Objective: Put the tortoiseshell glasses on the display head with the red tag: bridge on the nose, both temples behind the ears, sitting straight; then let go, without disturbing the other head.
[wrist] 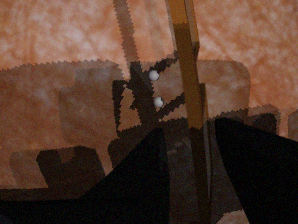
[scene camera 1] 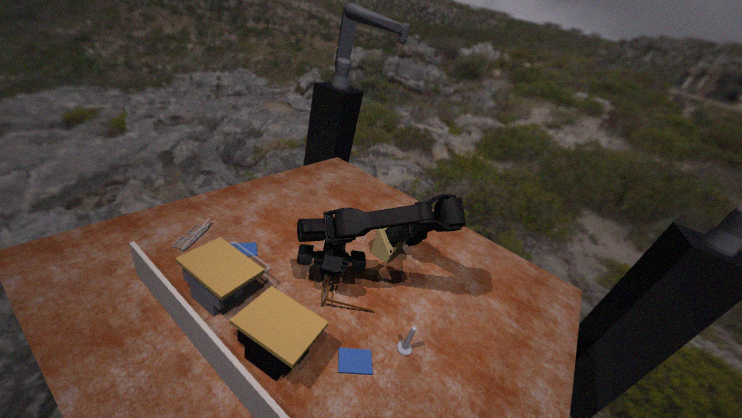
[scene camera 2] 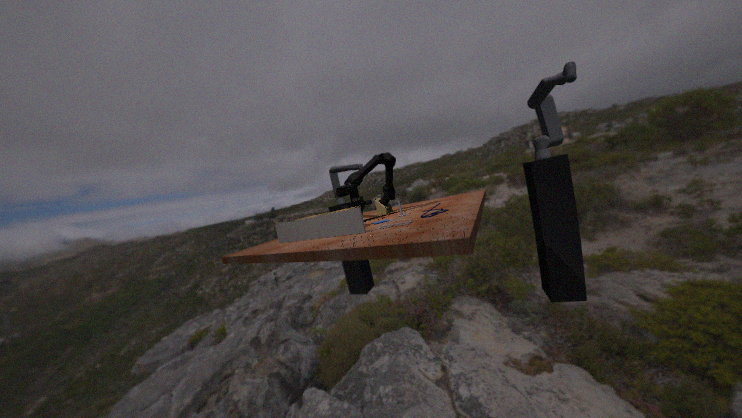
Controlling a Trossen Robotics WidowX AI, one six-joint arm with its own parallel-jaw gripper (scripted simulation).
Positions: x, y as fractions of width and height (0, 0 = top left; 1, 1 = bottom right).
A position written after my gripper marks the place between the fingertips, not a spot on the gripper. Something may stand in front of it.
In view: my gripper (wrist: 0.64, 0.60) and a low white wall (scene camera 2: 0.47, 0.53).
